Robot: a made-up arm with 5 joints.
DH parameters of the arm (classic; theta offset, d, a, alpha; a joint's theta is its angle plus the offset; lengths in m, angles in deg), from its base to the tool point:
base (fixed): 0 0 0.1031 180
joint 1: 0 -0.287 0.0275 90
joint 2: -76.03 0 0.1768 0
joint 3: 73.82 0 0.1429 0
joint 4: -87.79 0.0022 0 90
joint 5: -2.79 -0.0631 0 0
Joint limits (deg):
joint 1: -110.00..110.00
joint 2: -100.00..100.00
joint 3: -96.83..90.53
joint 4: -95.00..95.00
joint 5: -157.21..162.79
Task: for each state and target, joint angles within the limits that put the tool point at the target. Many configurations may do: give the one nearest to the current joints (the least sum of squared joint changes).
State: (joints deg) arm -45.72 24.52 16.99 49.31 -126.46
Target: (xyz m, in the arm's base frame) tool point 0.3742 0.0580 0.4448
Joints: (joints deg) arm -11.62 4.16 -11.18 38.74 -126.46
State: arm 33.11 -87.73 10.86 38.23 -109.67
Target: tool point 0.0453 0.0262 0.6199
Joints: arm 22.40 -56.13 -29.47 16.27 -109.67
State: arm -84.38 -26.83 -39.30 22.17 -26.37
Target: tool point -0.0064 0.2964 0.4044
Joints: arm -109.88 17.16 -14.32 28.01 -26.37
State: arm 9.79 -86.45 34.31 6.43 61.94
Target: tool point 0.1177 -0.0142 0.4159
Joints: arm 50.41 -98.96 61.29 17.41 61.94
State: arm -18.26 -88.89 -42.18 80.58 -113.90
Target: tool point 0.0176 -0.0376 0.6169
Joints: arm -25.09 -50.47 -57.41 49.79 -113.90
